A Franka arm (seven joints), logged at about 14 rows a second.
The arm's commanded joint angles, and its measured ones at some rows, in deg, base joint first. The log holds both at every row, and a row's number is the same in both.
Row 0, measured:
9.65 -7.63 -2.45 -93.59 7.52 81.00 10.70
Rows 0 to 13, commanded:
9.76 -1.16 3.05 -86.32 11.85 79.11 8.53
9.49 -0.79 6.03 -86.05 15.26 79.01 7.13
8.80 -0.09 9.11 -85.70 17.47 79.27 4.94
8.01 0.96 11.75 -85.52 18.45 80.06 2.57
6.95 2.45 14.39 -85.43 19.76 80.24 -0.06
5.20 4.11 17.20 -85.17 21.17 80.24 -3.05
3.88 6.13 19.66 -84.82 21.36 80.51 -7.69
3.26 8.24 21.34 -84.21 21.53 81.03 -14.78
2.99 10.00 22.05 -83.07 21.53 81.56 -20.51
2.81 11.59 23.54 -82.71 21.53 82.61 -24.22
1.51 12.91 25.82 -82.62 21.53 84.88 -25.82
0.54 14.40 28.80 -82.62 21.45 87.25 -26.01
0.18 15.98 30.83 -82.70 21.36 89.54 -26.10
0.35 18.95 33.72 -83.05 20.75 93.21 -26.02
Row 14, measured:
1.12 14.67 29.47 -84.97 20.30 90.14 -24.61
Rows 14 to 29, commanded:
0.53 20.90 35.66 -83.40 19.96 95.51 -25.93
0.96 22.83 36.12 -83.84 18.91 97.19 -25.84
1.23 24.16 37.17 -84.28 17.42 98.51 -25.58
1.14 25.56 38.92 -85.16 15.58 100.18 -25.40
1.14 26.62 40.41 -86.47 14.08 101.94 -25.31
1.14 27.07 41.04 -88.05 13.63 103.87 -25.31
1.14 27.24 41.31 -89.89 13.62 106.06 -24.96
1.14 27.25 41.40 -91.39 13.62 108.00 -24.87
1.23 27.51 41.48 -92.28 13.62 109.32 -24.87
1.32 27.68 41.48 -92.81 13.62 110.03 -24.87
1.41 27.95 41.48 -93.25 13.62 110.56 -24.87
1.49 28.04 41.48 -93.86 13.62 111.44 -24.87
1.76 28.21 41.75 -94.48 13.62 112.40 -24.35
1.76 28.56 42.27 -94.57 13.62 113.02 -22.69
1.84 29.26 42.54 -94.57 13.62 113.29 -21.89
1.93 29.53 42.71 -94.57 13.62 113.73 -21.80
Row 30, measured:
1.73 28.50 41.77 -94.56 14.32 112.11 -23.76
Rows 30 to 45, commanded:
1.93 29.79 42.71 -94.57 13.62 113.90 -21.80
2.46 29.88 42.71 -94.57 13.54 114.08 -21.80
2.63 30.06 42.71 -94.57 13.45 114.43 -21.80
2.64 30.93 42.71 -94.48 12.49 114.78 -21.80
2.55 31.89 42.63 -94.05 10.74 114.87 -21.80
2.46 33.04 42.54 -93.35 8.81 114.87 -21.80
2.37 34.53 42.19 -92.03 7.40 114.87 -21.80
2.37 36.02 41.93 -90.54 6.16 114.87 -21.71
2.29 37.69 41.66 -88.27 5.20 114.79 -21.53
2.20 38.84 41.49 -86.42 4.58 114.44 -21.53
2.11 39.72 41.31 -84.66 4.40 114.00 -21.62
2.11 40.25 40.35 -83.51 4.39 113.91 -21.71
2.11 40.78 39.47 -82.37 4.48 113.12 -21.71
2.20 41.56 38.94 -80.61 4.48 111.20 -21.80
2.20 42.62 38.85 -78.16 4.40 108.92 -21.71
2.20 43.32 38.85 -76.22 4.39 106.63 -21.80
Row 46, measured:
1.34 40.25 38.65 -82.12 6.17 111.18 -22.82
